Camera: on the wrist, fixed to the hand. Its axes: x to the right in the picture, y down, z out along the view.
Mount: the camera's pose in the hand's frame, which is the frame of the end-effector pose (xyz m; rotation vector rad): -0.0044 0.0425 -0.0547 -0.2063 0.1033 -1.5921
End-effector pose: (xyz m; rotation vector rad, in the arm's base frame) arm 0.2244 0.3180 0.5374 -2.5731 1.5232 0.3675
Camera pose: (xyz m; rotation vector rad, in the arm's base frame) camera 0.1929 0.2885 0.5918 -2.9683 -0.8203 0.1409
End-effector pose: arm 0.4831 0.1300 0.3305 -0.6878 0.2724 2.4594
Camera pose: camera 0.4846 0.0750 0.2882 -0.6793 -0.3922 0.9211
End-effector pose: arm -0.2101 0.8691 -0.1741 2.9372 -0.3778 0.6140
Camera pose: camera -0.2460 0.8382 -0.1234 2.0012 1.5781 0.3542
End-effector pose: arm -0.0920 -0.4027 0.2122 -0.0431 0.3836 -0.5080
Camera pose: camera -0.0959 -0.3605 0.1573 -0.5521 0.4477 -2.0432
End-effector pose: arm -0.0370 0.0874 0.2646 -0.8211 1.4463 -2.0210
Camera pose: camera -0.0712 0.1129 0.2098 1.4643 -0.5933 1.6830
